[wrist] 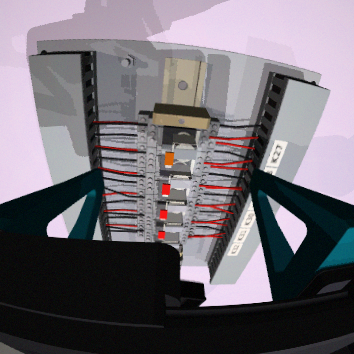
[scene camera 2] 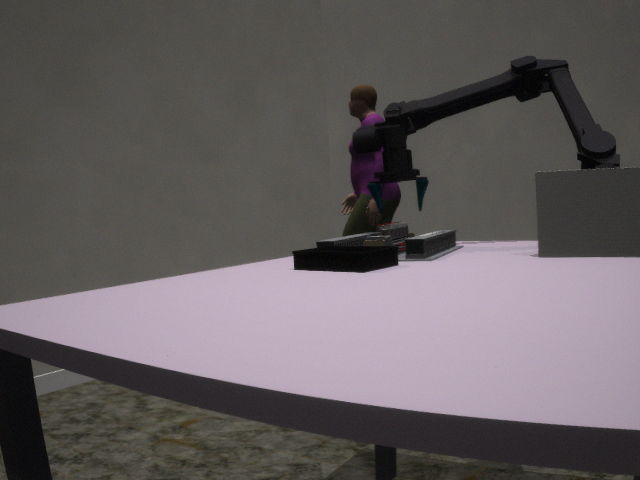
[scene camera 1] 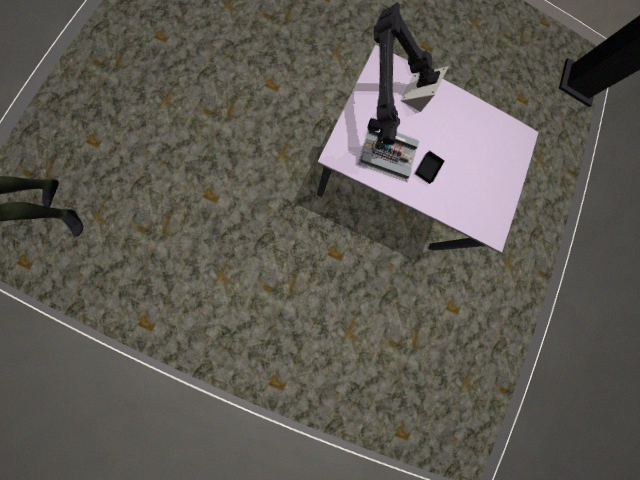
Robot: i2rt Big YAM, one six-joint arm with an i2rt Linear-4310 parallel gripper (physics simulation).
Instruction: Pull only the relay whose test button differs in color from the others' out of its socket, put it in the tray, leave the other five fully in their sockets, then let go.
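Frame: origin at the arm's base, x back, y right, z up, level; metres.
Seen in the pictures: gripper, fingertip midpoint: point(wrist: 176, 176) point(scene camera 2: 400, 212) point(scene camera 1: 380, 141); arm's base at its link origin: point(scene camera 2: 605, 202) point(scene camera 1: 428, 80).
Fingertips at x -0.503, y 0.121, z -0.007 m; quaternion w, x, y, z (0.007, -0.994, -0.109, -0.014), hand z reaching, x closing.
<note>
Offsets run from my fingertips to a thing's top centre. "*": to the spot under its first point. Level surfaces: height alone.
The relay with the orange test button @[dx +0.003, dy -0.001, dz -0.023 m] point(wrist: 169, 159) sits in the top socket of the row, beside the beige end clamp @[dx +0.001, dy +0.017, dz -0.052 m] point(wrist: 181, 118). Below it in the wrist view, relays with red test buttons @[dx +0.007, dy -0.028, dz -0.023 m] point(wrist: 166, 189) @[dx +0.010, dy -0.056, dz -0.023 m] point(wrist: 163, 214) @[dx +0.013, dy -0.083, dz -0.023 m] point(wrist: 161, 234) stand in their sockets; the lowest part of the row is hidden by the gripper body. My gripper point(scene camera 2: 401, 209) point(wrist: 176, 176) is wide open and empty, pointing down above the relay row, fingers apart on either side. The black tray @[dx +0.039, dy -0.347, dz -0.057 m] point(scene camera 1: 423, 177) point(scene camera 2: 330, 260) stands beside the panel; a dark corner of it shows in the wrist view.
Grey wire ducts @[dx -0.084, dy -0.096, dz -0.050 m] point(wrist: 62, 100) @[* dx +0.097, dy +0.048, dz -0.050 m] point(wrist: 300, 115) flank the row, with red and black wires running to the sockets. Labels including K27 point(wrist: 277, 153) lie on the right duct. The arm's grey pedestal point(scene camera 2: 586, 214) stands on the pink table @[dz -0.093 m] point(scene camera 1: 470, 170) point(scene camera 2: 310, 330). A person point(scene camera 2: 366, 160) stands behind.
</note>
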